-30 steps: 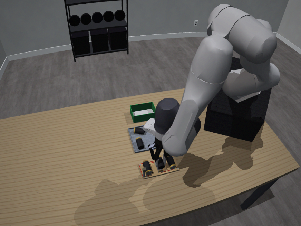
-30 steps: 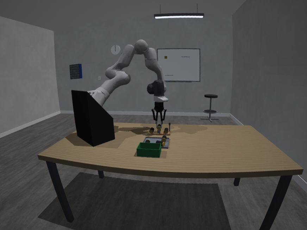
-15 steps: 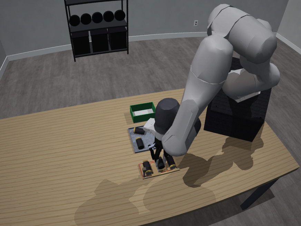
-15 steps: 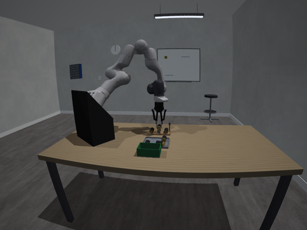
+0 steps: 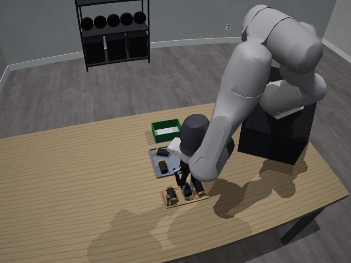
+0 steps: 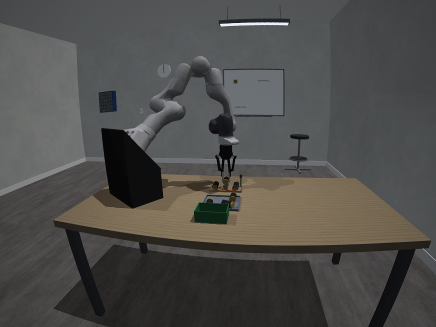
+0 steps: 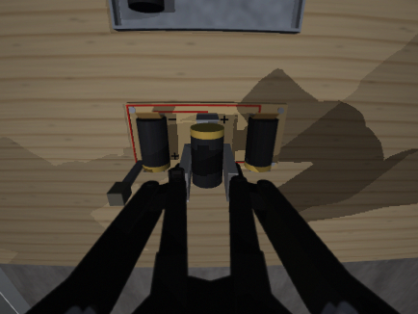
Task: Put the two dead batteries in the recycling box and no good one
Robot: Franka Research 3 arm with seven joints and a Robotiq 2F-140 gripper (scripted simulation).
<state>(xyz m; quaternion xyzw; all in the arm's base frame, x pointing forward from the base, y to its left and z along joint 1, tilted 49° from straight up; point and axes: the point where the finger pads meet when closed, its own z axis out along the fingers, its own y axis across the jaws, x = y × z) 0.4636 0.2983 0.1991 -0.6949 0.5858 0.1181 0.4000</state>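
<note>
Now: the wooden holder board 10 mm to the right of my hand and 80 mm below it. Round my hand: grey tray: 60 mm ahead, 210 mm to the right, 80 mm below; then bulb: 80 mm ahead, 60 mm to the left; then thin post: 80 mm ahead, 60 mm to the left, 40 mm below.
</note>
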